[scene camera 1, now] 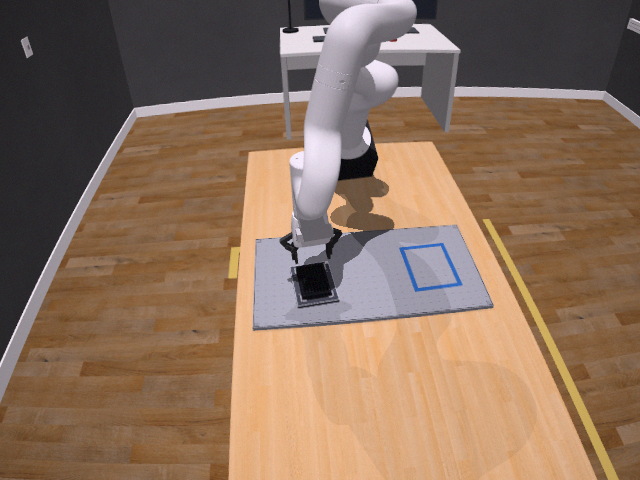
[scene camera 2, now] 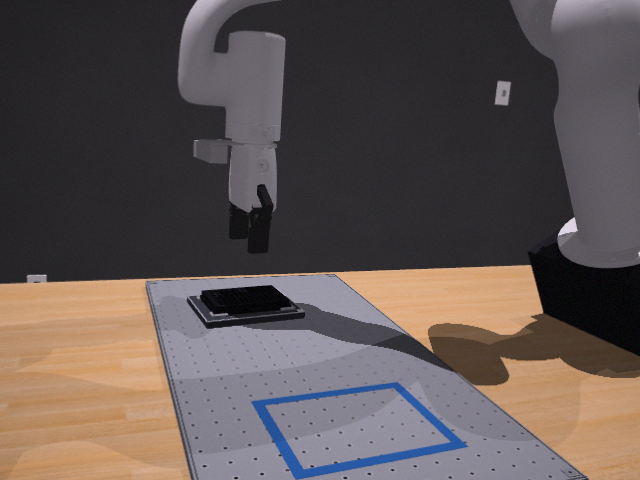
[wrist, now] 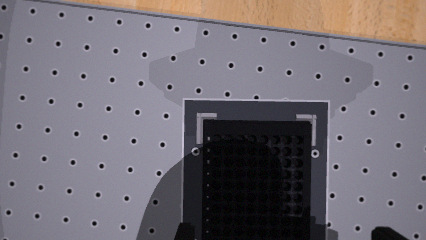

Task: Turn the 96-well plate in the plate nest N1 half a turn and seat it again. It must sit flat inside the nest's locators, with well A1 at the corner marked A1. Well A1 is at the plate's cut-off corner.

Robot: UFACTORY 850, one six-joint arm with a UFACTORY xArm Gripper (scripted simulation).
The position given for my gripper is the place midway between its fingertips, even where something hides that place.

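Note:
Black 96-well plate [scene camera 2: 242,300] [scene camera 1: 313,281] [wrist: 254,172], visible. Plate nest [scene camera 2: 200,305], visible. My gripper [scene camera 2: 247,245] [scene camera 1: 312,258], visible.

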